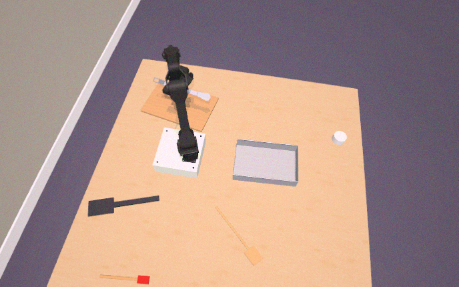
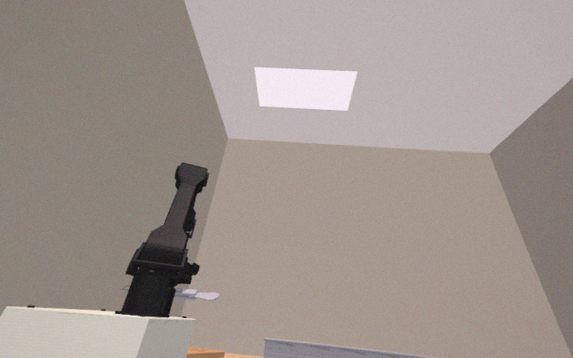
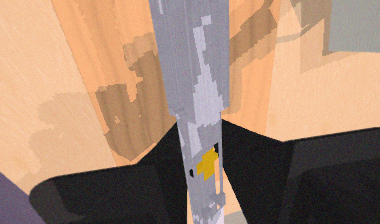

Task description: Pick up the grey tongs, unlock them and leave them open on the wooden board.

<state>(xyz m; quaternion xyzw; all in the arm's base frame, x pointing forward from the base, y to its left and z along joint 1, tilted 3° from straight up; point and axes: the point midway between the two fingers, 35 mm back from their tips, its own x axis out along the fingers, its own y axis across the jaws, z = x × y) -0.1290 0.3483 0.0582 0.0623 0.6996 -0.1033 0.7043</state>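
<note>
My gripper tip is now 110 mm above the wooden board. From my gripper tip the other things lie so: yellow lock piece (10 mm behind, 30 mm above); roasting tin (490 mm ahead, 300 mm to the right, 80 mm below); black spatula (160 mm behind, 600 mm to the right, 110 mm below).
</note>
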